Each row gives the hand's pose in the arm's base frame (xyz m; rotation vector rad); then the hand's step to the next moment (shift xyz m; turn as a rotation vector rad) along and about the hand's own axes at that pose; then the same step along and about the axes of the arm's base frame.
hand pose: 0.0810 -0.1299 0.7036 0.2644 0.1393 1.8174
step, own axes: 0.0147 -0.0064 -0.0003 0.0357 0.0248 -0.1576
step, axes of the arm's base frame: 0.0024 0.0159 -0.0002 -0.0716 0.0349 -0.1428
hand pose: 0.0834 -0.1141 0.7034 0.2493 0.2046 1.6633
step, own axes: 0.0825 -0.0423 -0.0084 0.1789 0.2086 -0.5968
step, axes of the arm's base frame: 0.0298 0.0866 -0.0164 -0.3851 0.1633 -0.5067
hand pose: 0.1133 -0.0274 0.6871 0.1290 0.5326 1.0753
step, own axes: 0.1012 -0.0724 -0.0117 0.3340 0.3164 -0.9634
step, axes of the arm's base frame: 0.0893 0.0507 -0.0712 -0.5889 0.2928 -0.8410
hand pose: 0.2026 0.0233 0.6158 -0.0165 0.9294 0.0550
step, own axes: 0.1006 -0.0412 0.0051 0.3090 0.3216 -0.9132
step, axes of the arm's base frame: 0.0664 -0.0369 -0.0779 -0.5640 0.2989 -0.7909
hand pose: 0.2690 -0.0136 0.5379 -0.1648 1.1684 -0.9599
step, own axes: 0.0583 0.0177 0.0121 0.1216 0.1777 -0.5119
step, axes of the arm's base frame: 0.0234 -0.0348 -0.0458 -0.3206 0.2026 -0.4056
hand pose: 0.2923 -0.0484 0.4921 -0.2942 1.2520 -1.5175
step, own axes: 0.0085 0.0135 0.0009 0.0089 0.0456 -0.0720
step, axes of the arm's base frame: 0.0051 -0.0055 -0.0141 -0.0304 0.0384 -0.0703
